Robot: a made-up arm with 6 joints.
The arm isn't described. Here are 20 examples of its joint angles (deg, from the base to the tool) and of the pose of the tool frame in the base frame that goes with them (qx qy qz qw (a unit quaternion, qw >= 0); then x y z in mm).
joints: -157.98 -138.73 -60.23 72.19 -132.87 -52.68
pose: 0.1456 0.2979 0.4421 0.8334 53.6 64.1 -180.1
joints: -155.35 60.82 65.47 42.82 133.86 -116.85
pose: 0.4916 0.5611 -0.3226 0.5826 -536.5 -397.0 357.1
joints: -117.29 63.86 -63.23 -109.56 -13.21 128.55
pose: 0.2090 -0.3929 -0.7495 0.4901 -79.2 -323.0 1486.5
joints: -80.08 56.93 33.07 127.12 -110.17 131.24
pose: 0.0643 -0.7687 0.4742 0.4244 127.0 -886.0 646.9
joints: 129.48 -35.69 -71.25 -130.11 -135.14 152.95
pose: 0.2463 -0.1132 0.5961 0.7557 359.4 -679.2 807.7
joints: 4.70 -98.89 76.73 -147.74 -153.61 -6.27
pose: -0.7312 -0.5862 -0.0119 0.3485 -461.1 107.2 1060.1
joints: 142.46 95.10 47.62 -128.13 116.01 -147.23
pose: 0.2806 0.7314 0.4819 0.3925 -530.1 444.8 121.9
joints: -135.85 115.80 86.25 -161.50 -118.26 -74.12
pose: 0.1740 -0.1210 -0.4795 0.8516 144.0 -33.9 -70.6
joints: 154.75 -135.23 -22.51 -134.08 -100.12 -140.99
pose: 0.4314 0.0159 0.9019 0.0130 492.6 -412.9 -182.1
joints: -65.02 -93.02 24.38 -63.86 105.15 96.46
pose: 0.7714 -0.3904 0.2791 0.4179 -373.1 757.8 854.9
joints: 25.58 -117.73 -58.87 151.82 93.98 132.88
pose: -0.1123 0.2444 -0.1769 0.9468 -276.3 26.8 -148.7
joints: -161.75 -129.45 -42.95 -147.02 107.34 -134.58
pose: -0.4778 0.6088 0.5792 0.2562 275.9 92.3 -193.0
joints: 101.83 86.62 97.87 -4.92 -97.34 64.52
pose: -0.1260 0.8810 0.3034 0.3406 -158.8 386.3 -78.4
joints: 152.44 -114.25 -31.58 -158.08 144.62 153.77
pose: -0.0927 0.1989 0.5615 0.7978 505.0 -306.9 33.8
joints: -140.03 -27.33 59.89 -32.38 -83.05 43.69
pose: -0.2328 -0.2899 -0.7342 0.5681 -1.6 -190.1 1519.8
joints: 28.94 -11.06 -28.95 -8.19 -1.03 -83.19
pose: 0.6092 -0.4947 -0.4380 0.4384 -484.1 -176.0 1531.5
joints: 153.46 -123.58 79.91 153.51 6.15 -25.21
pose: 0.1756 -0.0734 -0.7533 0.6295 716.2 -461.4 954.5
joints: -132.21 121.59 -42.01 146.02 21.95 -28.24
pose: 0.8454 -0.2978 -0.0705 0.4378 -566.0 -818.0 557.9
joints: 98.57 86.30 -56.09 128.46 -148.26 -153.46
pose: -0.1887 0.6903 -0.5521 0.4279 -87.7 659.6 998.8
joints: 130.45 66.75 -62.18 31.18 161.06 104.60
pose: -0.5166 0.7431 -0.3009 0.3006 -298.5 238.9 1177.0
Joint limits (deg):
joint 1: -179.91..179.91
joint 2: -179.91..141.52
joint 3: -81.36..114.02
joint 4: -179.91..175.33
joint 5: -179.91..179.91
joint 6: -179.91..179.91
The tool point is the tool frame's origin. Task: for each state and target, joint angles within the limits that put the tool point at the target. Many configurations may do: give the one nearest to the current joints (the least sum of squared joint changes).
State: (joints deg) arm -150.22 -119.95 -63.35 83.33 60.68 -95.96
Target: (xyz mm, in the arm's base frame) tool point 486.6 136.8 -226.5
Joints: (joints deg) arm -140.11 -115.74 -57.16 81.78 58.20 -95.82
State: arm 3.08 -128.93 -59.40 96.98 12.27 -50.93
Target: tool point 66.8 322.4 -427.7
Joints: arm 52.41 -174.03 -34.94 94.49 18.32 -49.72
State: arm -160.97 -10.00 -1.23 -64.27 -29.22 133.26
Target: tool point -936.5 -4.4 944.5
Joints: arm -179.91 33.78 45.28 -70.21 15.51 130.75
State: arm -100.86 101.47 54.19 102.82 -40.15 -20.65
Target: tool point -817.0 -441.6 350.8
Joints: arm -150.12 64.70 50.84 100.19 -57.36 -21.91
